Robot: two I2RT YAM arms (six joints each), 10 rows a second.
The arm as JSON. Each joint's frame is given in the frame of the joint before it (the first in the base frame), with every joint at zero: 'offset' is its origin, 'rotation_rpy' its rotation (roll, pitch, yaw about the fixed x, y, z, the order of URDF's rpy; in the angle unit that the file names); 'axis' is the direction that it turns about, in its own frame. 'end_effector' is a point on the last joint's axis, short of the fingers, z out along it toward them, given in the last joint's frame.
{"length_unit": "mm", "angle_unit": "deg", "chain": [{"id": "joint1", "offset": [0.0, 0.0, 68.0], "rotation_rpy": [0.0, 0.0, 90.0], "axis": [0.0, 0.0, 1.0]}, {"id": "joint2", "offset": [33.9, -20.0, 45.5], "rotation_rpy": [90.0, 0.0, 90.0], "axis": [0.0, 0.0, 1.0]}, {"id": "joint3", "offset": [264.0, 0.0, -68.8], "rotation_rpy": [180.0, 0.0, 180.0], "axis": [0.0, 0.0, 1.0]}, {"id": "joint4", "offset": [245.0, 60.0, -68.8], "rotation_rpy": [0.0, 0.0, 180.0], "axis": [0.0, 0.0, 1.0]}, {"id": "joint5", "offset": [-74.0, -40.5, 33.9], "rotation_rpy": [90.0, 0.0, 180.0], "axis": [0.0, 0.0, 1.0]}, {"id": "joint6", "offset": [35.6, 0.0, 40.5], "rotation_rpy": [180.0, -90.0, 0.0], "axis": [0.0, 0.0, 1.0]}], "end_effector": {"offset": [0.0, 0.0, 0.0], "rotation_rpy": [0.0, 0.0, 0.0]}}
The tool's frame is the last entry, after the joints.
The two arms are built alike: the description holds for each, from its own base.
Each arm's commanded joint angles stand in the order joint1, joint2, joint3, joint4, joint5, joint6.
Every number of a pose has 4 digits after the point. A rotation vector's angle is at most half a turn.
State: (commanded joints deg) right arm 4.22 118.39 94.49 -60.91 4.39 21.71; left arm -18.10 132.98 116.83 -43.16 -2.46 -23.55
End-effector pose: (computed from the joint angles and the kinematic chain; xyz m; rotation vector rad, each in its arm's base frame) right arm 0.4028 0.0270 0.1923 0.4667 2.9990 -0.0825; left arm 0.4833 -0.1563 0.2019 -0.1399 2.6150 -0.2029
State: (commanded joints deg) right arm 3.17 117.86 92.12 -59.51 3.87 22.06; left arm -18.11 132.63 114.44 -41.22 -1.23 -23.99
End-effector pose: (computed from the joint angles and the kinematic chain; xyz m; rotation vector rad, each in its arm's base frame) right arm 0.3987 0.0197 0.1854 0.5039 3.0031 -0.0728; left arm 0.4812 -0.1566 0.1939 -0.1424 2.6224 -0.2317
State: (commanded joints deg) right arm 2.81 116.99 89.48 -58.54 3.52 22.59; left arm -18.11 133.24 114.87 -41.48 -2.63 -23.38
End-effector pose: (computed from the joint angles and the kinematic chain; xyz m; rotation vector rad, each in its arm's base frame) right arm 0.3920 0.0171 0.1795 0.5288 3.0141 -0.0685; left arm 0.4827 -0.1561 0.1908 -0.1370 2.6234 -0.1942
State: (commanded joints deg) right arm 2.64 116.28 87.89 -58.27 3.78 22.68; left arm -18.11 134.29 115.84 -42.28 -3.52 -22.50
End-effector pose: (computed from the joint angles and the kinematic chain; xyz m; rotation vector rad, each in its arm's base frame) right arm 0.3870 0.0155 0.1772 0.5369 3.0219 -0.0792; left arm 0.4847 -0.1562 0.1863 -0.1221 2.6342 -0.1630
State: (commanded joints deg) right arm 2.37 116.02 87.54 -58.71 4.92 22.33; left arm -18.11 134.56 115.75 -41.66 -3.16 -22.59
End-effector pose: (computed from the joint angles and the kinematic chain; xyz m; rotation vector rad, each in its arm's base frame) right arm 0.3849 0.0129 0.1773 0.5358 3.0262 -0.1129; left arm 0.4858 -0.1568 0.1841 -0.1221 2.6316 -0.1733
